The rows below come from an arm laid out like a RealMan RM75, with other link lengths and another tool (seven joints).
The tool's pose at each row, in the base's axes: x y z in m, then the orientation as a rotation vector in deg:
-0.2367, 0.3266, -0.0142, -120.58, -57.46, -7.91
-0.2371, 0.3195, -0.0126, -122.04, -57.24, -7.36
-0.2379, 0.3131, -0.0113, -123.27, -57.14, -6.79
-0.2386, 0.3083, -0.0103, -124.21, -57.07, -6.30
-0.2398, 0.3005, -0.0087, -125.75, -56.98, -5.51
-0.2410, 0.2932, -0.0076, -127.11, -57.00, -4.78
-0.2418, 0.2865, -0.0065, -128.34, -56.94, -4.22
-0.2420, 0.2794, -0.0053, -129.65, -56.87, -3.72
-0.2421, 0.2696, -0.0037, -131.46, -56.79, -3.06
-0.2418, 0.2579, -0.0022, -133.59, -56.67, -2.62
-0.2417, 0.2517, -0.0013, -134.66, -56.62, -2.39
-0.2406, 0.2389, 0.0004, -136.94, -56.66, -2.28
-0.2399, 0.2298, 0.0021, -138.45, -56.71, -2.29
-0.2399, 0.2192, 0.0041, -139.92, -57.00, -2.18
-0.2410, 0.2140, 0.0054, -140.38, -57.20, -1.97
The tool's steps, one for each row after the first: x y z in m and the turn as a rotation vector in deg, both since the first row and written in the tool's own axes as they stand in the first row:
-0.0040, 0.0014, -0.0059, -1.03, -0.71, 0.72
-0.0079, 0.0025, -0.0111, -1.89, -1.41, 1.29
-0.0109, 0.0033, -0.0149, -2.53, -1.98, 1.74
-0.0159, 0.0044, -0.0212, -3.59, -2.92, 2.44
-0.0207, 0.0057, -0.0267, -4.55, -3.81, 3.00
-0.0249, 0.0070, -0.0320, -5.44, -4.52, 3.52
-0.0289, 0.0088, -0.0377, -6.41, -5.21, 4.05
-0.0344, 0.0115, -0.0455, -7.78, -6.15, 4.75
-0.0407, 0.0153, -0.0547, -9.50, -7.04, 5.47
-0.0441, 0.0171, -0.0597, -10.37, -7.49, 5.82
-0.0505, 0.0218, -0.0700, -12.36, -8.29, 6.36
-0.0549, 0.0247, -0.0776, -13.71, -8.78, 6.67
-0.0606, 0.0275, -0.0863, -15.03, -9.43, 6.85
-0.0640, 0.0279, -0.0906, -15.42, -9.78, 6.88

